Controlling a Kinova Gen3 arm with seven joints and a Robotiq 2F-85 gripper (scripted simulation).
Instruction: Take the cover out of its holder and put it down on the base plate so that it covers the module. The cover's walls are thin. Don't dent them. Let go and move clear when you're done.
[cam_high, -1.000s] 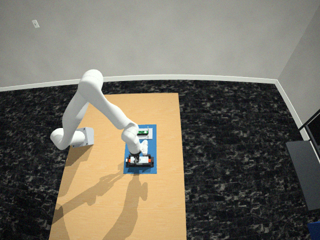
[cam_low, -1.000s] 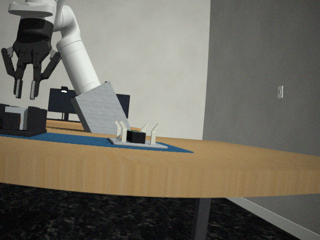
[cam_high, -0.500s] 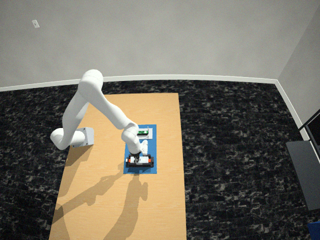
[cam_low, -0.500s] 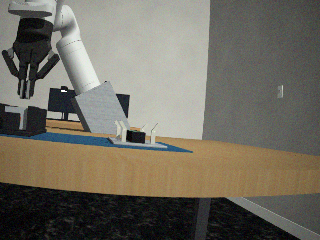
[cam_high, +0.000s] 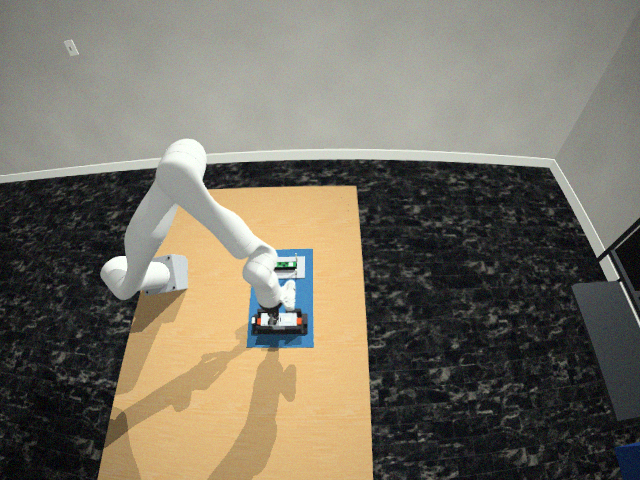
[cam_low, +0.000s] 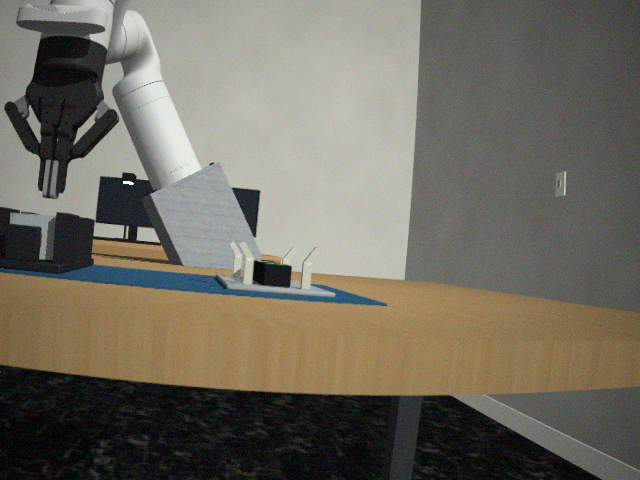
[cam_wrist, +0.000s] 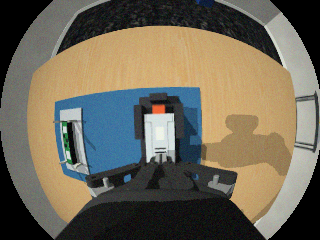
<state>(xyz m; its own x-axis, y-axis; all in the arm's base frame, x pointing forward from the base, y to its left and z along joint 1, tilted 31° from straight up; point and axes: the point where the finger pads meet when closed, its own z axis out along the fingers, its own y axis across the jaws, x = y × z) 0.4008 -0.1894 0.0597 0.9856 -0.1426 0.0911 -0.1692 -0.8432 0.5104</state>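
Now: the cover 1 cm ahead of my hand and 6 cm below it.
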